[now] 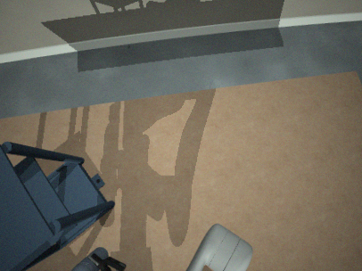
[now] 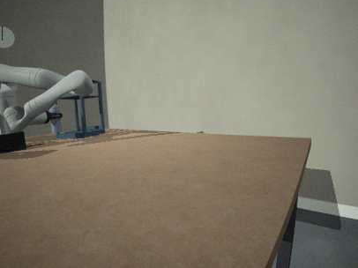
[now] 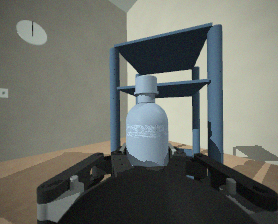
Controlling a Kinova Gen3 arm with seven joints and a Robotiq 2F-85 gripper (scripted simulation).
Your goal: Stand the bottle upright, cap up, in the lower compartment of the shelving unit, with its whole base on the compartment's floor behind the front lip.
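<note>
Now: hand 200 mm short of the shelving unit, 70 mm to the right of it and 40 mm below it. Also, from my hand: pale blue bottle 30 mm above.
</note>
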